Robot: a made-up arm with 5 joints. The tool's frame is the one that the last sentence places.
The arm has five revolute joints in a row. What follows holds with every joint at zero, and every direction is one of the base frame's.
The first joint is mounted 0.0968 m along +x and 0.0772 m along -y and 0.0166 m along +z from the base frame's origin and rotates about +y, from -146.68 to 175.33 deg.
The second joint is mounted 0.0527 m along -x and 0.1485 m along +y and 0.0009 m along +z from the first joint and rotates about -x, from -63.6 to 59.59 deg.
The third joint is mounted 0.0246 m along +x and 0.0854 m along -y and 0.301 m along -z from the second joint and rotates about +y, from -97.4 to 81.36 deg.
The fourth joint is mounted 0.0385 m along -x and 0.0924 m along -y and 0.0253 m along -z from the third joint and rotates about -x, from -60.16 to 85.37 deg.
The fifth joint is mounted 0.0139 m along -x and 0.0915 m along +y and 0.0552 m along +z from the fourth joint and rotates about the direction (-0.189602, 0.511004, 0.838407), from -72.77 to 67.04 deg.
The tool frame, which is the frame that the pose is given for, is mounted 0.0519 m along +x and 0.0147 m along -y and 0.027 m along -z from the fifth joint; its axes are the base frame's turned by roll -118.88, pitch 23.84 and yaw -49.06 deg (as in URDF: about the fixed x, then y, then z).
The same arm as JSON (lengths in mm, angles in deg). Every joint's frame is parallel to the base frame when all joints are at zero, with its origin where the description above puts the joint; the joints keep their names.
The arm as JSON. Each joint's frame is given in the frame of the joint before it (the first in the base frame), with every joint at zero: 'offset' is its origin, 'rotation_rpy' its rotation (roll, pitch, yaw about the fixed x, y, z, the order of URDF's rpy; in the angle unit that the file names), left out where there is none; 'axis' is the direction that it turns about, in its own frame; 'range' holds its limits. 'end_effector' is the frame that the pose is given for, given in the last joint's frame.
{"length_unit": "mm", "angle_unit": "deg", "chain": [{"id": "joint 1", "offset": [96.8, -77.2, 16.6], "axis": [0.0, 1.0, 0.0], "range": [-146.68, 175.33]}, {"id": "joint 2", "offset": [-52.7, 148.5, 0.9], "axis": [-1.0, 0.0, 0.0], "range": [-63.6, 59.59]}, {"id": "joint 3", "offset": [24.6, -85.4, -301.0], "axis": [0.0, 1.0, 0.0], "range": [-97.4, 81.36]}, {"id": "joint 4", "offset": [-38.5, -92.4, -25.3], "axis": [-1.0, 0.0, 0.0], "range": [-60.16, 85.37]}, {"id": "joint 5", "offset": [-13.9, 91.5, 55.2], "axis": [-0.189602, 0.511004, 0.838407], "range": [-72.77, 67.04]}], "end_effector": {"offset": [51.9, -14.7, -27.0], "rotation_rpy": [-118.88, 23.84, -49.06]}}
